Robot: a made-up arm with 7 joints.
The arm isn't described. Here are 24 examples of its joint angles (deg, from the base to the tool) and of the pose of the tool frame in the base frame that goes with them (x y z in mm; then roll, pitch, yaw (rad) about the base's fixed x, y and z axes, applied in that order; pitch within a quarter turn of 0, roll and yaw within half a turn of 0).
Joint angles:
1: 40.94 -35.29 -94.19 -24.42 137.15 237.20 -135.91
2: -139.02 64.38 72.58 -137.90 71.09 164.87 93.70
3: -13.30 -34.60 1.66 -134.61 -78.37 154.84 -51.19
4: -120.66 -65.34 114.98 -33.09 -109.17 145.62 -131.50
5: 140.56 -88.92 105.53 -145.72 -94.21 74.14 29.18
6: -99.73 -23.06 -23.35 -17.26 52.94 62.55 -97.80
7: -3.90 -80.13 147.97 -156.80 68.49 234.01 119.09
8: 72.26 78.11 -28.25 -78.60 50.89 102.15 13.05
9: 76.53 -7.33 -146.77 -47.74 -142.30 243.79 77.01
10: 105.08 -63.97 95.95 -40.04 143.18 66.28 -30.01
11: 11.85 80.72 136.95 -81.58 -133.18 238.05 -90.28
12: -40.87 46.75 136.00 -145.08 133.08 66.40 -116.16
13: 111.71 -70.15 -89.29 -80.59 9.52 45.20 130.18
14: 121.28 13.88 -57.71 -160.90 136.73 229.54 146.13
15: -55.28 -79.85 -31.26 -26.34 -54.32 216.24 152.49
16: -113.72 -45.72 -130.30 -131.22 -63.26 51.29 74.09
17: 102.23 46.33 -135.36 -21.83 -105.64 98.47 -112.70
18: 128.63 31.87 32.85 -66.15 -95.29 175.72 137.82
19: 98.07 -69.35 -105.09 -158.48 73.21 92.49 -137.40
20: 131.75 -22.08 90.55 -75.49 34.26 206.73 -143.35
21: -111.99 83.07 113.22 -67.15 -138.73 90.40 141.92
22: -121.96 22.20 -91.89 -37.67 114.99 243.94 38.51
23: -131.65 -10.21 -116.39 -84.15 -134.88 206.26 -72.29
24: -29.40 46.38 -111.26 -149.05 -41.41 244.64 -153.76
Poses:
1: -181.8 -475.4 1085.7 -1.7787 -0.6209 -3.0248
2: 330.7 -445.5 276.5 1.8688 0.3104 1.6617
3: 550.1 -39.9 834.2 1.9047 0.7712 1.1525
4: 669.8 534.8 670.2 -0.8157 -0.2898 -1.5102
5: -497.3 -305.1 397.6 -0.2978 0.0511 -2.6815
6: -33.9 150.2 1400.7 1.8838 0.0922 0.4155
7: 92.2 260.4 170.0 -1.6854 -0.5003 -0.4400
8: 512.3 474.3 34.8 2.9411 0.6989 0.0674
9: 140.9 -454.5 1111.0 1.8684 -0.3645 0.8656
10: -195.6 -829.2 830.2 -2.0105 -0.6369 -1.4155
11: 242.5 430.8 1033.8 -0.4632 0.5218 2.6203
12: -66.7 573.8 731.8 0.2370 -0.1709 0.0452
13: 788.3 -89.0 686.3 1.8120 0.7794 -1.9595
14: 213.8 261.7 321.4 -2.8751 0.8651 2.4810
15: -454.4 545.6 864.7 1.1103 0.1278 -3.0422
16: -315.3 418.0 160.1 1.5203 0.3266 1.3016
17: 71.8 532.5 1248.6 0.9908 -0.0295 -1.1006
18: -717.3 290.7 779.1 -1.6605 -0.5408 1.1673
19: 406.7 280.9 317.9 -0.2086 -0.4658 -1.0003
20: -308.7 -505.9 1046.6 0.7613 0.5059 -1.3234
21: 342.8 -739.7 857.4 -2.2545 -0.0821 2.8217
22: -393.8 -10.3 1176.2 -0.3083 1.1122 1.3120
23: -236.9 599.6 849.8 -2.3111 1.2090 0.0451
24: -369.2 -320.0 589.5 -1.8925 0.8619 2.5555
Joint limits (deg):
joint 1: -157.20..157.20
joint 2: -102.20..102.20
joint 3: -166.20..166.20
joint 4: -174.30..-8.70
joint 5: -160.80..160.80
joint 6: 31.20..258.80
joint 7: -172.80..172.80
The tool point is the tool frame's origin. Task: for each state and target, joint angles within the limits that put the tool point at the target. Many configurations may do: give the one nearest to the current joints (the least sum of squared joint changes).
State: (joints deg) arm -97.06 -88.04 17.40 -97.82 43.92 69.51 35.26
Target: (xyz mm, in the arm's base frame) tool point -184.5 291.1 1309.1
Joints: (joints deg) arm -81.46 -77.57 -12.27 -78.22 44.22 78.69 35.26
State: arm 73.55 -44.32 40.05 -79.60 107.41 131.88 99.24
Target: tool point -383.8 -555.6 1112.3
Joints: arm 86.34 -71.57 47.45 -48.04 103.49 117.70 99.24
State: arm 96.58 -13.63 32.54 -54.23 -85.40 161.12 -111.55
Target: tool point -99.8 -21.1 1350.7
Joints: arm 99.24 -32.20 3.07 -47.26 -88.91 182.88 -111.55
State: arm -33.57 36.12 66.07 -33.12 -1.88 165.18 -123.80
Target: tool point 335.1 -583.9 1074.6
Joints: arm -72.88 44.46 59.44 -22.60 0.75 153.63 -123.80
